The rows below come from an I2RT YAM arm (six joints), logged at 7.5 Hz.
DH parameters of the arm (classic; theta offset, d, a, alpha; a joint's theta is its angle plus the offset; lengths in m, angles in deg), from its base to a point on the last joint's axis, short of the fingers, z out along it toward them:
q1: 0 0.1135 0.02 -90
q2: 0 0 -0.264 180
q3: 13.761 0 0.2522 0
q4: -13.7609 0 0.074 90
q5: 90 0 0 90
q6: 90 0.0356 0 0
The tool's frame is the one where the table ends.
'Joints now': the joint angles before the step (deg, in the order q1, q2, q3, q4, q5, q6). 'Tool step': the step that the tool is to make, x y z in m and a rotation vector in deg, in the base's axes. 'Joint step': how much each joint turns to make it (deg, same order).
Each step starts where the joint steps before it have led.
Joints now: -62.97, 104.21, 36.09, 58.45, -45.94, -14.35
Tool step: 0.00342, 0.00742, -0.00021, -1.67, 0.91, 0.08
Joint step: 1.24, -0.93, -1.15, -0.09, 1.42, -1.93
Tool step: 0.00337, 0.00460, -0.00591, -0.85, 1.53, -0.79
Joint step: 1.09, 0.44, -0.78, -0.08, 2.17, -1.89
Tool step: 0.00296, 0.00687, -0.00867, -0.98, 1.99, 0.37
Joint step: 1.17, 0.69, -1.18, -0.06, 1.26, -2.67
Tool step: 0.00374, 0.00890, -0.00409, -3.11, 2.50, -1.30
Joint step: 1.76, -0.45, -1.52, 0.03, 3.86, -3.77
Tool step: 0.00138, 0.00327, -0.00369, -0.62, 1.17, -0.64
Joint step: 0.68, 0.26, -0.57, 0.02, 1.61, -1.17
